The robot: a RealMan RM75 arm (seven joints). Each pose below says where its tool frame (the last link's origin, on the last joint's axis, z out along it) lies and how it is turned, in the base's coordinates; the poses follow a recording.
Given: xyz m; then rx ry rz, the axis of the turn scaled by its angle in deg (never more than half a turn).
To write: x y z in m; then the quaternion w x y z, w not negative. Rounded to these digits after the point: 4 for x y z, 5 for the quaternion.
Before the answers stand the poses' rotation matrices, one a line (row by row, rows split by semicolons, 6 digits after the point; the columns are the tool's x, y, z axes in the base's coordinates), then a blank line. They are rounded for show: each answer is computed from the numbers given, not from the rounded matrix.
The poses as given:
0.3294 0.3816 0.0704 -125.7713 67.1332 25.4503
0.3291 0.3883 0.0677 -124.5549 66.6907 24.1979
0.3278 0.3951 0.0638 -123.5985 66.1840 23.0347
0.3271 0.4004 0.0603 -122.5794 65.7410 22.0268
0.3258 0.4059 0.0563 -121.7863 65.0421 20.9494
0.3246 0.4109 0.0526 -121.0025 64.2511 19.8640
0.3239 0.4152 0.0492 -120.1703 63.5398 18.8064
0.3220 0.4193 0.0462 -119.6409 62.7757 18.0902
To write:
0.553345 -0.832889 -0.010290; -0.630391 -0.426823 0.648405; -0.544441 -0.352305 -0.761226
0.558531 -0.829375 0.013410; -0.627805 -0.412110 0.660323; -0.542130 -0.377230 -0.750862
0.564823 -0.824513 0.033963; -0.625258 -0.400741 0.669671; -0.538542 -0.399482 -0.741881
0.569712 -0.820122 0.053174; -0.622535 -0.388404 0.679406; -0.536543 -0.420169 -0.731834
0.578093 -0.812872 0.071047; -0.618601 -0.379817 0.687802; -0.532110 -0.441563 -0.722413
0.587424 -0.804407 0.088668; -0.614008 -0.371627 0.696339; -0.527188 -0.463489 -0.712215
0.595669 -0.796162 0.106318; -0.610039 -0.362314 0.704685; -0.522523 -0.484617 -0.701510
0.604213 -0.788132 0.117367; -0.604813 -0.357717 0.711505; -0.518775 -0.500886 -0.692810

0.3294 0.3816 0.0704 0.30220 -0.82786 0.44189 0.16752
0.3291 0.3883 0.0677 0.31447 -0.82485 0.44165 0.16025
0.3278 0.3951 0.0638 0.32489 -0.82272 0.44054 0.15333
0.3271 0.4004 0.0603 0.33521 -0.82005 0.43981 0.14736
0.3258 0.4059 0.0563 0.34491 -0.81858 0.43718 0.14081
0.3246 0.4109 0.0526 0.35482 -0.81720 0.43393 0.13415
0.3239 0.4152 0.0492 0.36464 -0.81540 0.43114 0.12761
0.3220 0.4193 0.0462 0.37205 -0.81467 0.42746 0.12318

